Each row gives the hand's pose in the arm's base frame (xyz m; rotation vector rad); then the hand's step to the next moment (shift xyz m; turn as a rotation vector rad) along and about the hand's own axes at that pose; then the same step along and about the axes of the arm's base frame.
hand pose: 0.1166 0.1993 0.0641 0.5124 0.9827 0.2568
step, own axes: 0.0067 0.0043 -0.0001 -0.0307 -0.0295 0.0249
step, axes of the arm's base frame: 0.0036 0.0066 -0.0027 0.0039 -0.0457 0.0180
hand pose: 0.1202 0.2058 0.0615 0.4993 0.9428 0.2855
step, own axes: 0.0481 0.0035 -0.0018 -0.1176 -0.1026 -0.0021
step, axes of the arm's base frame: 0.0255 0.0248 -0.0326 -0.0659 -0.1388 0.0272
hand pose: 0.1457 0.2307 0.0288 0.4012 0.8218 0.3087
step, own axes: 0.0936 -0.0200 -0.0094 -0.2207 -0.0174 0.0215
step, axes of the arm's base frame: 0.0553 0.0234 -0.0751 -0.1239 -0.1118 0.1471
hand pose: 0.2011 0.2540 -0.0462 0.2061 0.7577 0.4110
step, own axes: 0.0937 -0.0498 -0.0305 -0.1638 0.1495 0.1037
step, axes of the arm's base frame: 0.0539 -0.0033 -0.0963 -0.0768 0.0603 0.2245
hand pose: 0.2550 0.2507 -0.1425 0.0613 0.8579 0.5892
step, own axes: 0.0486 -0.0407 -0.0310 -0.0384 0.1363 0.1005
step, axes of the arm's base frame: 0.0209 -0.0149 -0.0657 -0.0096 0.1129 0.1316
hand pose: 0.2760 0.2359 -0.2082 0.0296 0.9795 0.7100
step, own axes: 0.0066 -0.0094 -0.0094 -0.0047 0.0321 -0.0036
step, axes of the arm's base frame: 0.0002 -0.0063 -0.0135 -0.0216 0.0213 0.0120
